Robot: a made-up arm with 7 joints. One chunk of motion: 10 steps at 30 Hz.
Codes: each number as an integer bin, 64 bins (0 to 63) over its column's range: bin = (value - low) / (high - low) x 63, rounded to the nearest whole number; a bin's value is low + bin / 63 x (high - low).
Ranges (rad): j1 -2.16..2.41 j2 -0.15..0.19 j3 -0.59..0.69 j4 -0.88..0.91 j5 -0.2..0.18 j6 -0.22..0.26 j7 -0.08..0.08
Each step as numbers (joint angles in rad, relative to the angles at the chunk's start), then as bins.
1 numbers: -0.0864 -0.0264 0.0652 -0.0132 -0.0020 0.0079 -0.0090
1 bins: 29 23 32 31 33 30 28
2 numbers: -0.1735 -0.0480 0.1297 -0.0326 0.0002 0.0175 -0.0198
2 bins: 27 19 35 30 33 31 24
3 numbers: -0.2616 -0.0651 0.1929 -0.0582 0.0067 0.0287 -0.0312
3 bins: 26 16 39 29 34 33 19
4 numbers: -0.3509 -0.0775 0.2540 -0.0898 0.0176 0.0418 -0.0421
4 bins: 25 13 42 28 36 34 15
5 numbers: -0.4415 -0.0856 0.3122 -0.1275 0.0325 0.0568 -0.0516
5 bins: 24 12 44 26 39 36 11
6 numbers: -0.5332 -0.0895 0.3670 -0.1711 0.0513 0.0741 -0.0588
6 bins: 22 11 47 25 42 39 8
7 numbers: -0.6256 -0.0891 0.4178 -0.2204 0.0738 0.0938 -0.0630
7 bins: 21 11 50 23 45 41 7
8 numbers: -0.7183 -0.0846 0.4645 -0.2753 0.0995 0.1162 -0.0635
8 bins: 20 12 52 21 50 44 6
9 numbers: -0.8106 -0.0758 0.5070 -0.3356 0.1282 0.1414 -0.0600
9 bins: 19 14 54 19 54 47 8
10 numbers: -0.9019 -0.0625 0.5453 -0.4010 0.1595 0.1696 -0.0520
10 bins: 17 16 56 17 60 51 11
